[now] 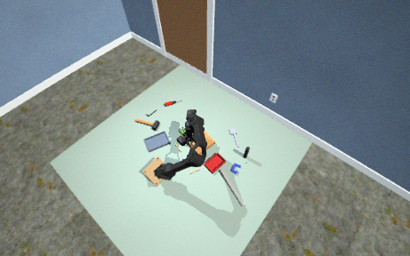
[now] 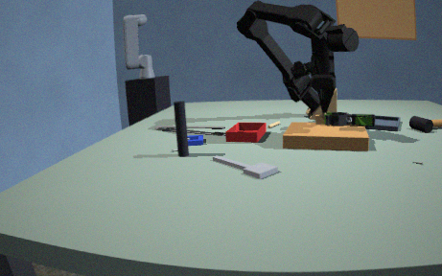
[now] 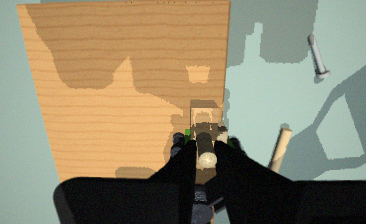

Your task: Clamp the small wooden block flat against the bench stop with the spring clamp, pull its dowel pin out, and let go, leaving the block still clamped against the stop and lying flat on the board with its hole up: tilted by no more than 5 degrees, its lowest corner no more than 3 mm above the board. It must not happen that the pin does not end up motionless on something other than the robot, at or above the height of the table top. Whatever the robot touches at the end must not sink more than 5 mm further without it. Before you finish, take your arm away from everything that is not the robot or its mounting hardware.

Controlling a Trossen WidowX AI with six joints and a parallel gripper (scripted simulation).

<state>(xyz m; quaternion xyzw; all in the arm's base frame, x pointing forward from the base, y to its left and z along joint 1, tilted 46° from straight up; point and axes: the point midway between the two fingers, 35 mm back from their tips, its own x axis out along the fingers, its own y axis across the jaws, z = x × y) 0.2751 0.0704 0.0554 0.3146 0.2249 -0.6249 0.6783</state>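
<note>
My hand is 4 cm above the dowel pin. Also, from my hand: wooden board 8 cm below, 6 cm ahead; then screw 11 cm behind, 9 cm below, 4 cm to the right; then small wooden block 6 cm below.
</note>
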